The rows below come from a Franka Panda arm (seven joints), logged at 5 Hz.
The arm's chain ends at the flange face. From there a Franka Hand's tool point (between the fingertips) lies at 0.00 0.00 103.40 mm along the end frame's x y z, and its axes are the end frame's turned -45 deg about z.
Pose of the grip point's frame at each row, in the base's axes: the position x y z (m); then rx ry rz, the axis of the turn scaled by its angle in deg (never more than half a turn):
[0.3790, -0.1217, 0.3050, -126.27, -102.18, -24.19]
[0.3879, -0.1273, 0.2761, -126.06, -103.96, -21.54]
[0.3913, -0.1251, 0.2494, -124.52, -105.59, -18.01]
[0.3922, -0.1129, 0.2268, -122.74, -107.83, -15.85]
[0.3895, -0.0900, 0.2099, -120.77, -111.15, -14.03]
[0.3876, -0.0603, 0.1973, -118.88, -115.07, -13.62]
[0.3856, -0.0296, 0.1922, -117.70, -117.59, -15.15]
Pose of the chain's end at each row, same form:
[0.3735, -0.1619, 0.4001, -151.89, -44.94, -13.30]
[0.3847, -0.1648, 0.3724, -152.84, -46.76, -11.24]
[0.3925, -0.1607, 0.3465, -152.77, -49.04, -7.81]
[0.3961, -0.1469, 0.3244, -152.42, -51.89, -5.81]
[0.3952, -0.1216, 0.3082, -152.20, -55.77, -4.46]
[0.3930, -0.0898, 0.2963, -151.97, -60.07, -4.73]
[0.3888, -0.0589, 0.2913, -151.49, -62.66, -6.65]

